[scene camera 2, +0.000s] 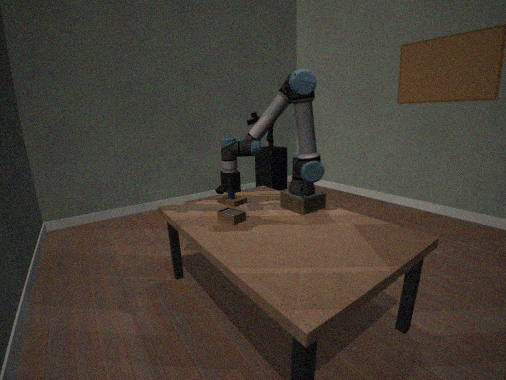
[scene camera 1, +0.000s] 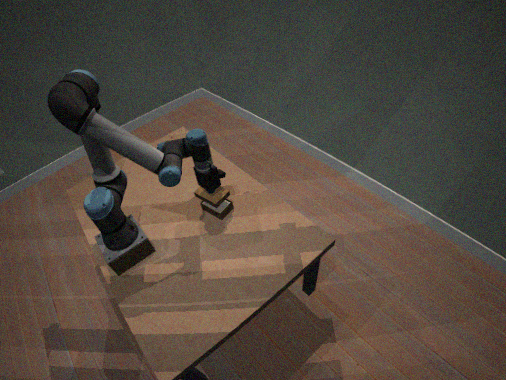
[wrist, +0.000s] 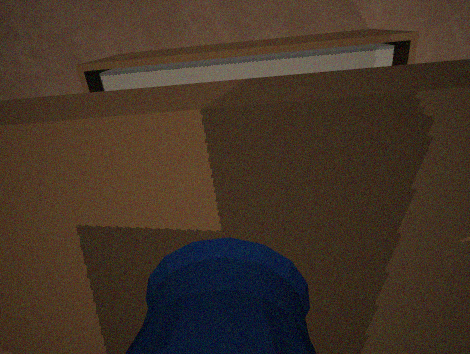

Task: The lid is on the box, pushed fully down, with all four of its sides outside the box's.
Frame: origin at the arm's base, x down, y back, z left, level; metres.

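Seen in the pictures: hand, its tool point: (scene camera 2: 231, 200) (wrist: 229, 263); arm's base, origin of its link: (scene camera 2: 301, 191) (scene camera 1: 121, 236).
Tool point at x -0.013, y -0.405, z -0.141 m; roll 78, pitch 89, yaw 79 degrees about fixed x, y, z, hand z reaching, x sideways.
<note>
Pixels of each thing's top centre, then the offset from my tool point to it. Level surfaces: height alone.
- open box, centre of its top: (wrist: 248, 157) (scene camera 1: 215, 201) (scene camera 2: 231, 211) dy -0.003, dx +0.061, dz -0.005 m
- wooden lid, centre of its top: (wrist: 243, 317) (scene camera 1: 211, 191) (scene camera 2: 231, 197) dy +0.003, dx -0.013, dz -0.004 m
- wooden table, height of its surface: dx +0.108 m
The open box (scene camera 1: 218, 209) (scene camera 2: 231, 217) (wrist: 250, 49) stands on the table, with a pale block inside it, dark gaps showing at the block's two ends in the wrist view. The wooden lid (scene camera 1: 206, 194) (scene camera 2: 240, 201) (wrist: 130, 165) hangs level from my suction cup, above the box and apart from it. It is set off to one side, so part of the box stays uncovered; the lid hides the rest in the wrist view. My gripper, a blue suction cup (scene camera 1: 214, 191) (scene camera 2: 231, 197) (wrist: 227, 250), is shut on the lid's top face.
The wooden table (scene camera 1: 240, 280) (scene camera 2: 320, 260) carries the arm's square base (scene camera 1: 131, 250) (scene camera 2: 303, 201) to one side of the box. A dark cabinet (scene camera 2: 271, 167) stands behind the table in scene camera 2.
</note>
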